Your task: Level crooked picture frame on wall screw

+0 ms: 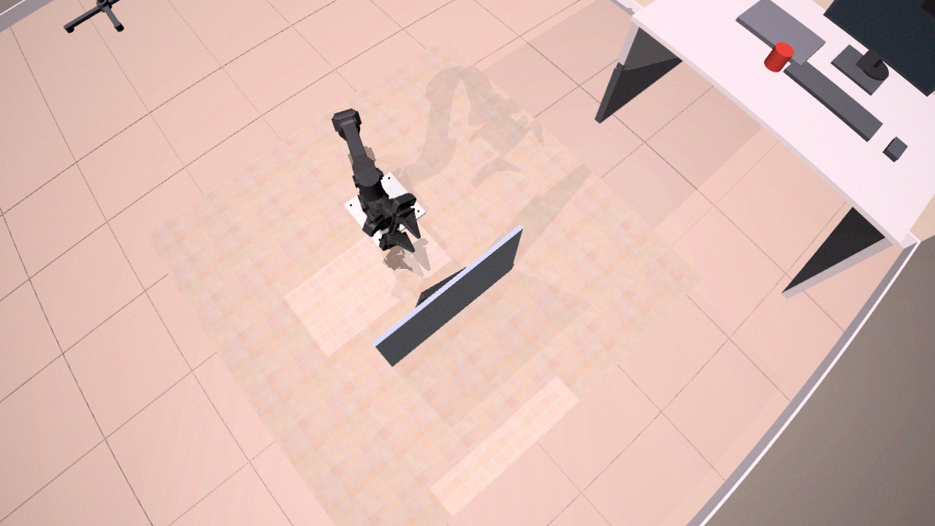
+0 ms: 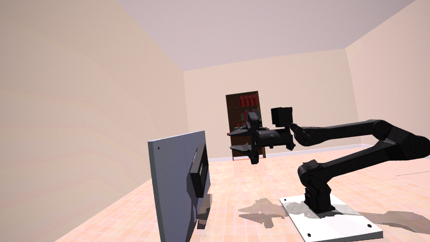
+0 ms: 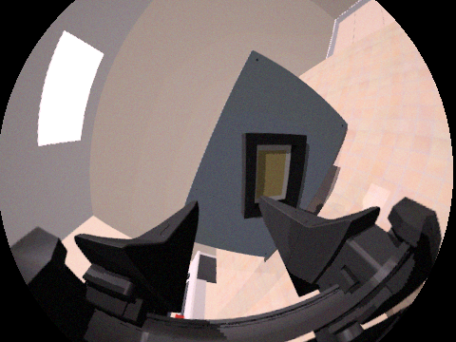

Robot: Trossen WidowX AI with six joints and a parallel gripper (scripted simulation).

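The picture frame is 13 cm ahead of my gripper tip, 10 cm below it and 4 cm to the right of it. Also, from my gripper tip: wall panel: 14 cm ahead, 11 cm below, 2 cm to the right.
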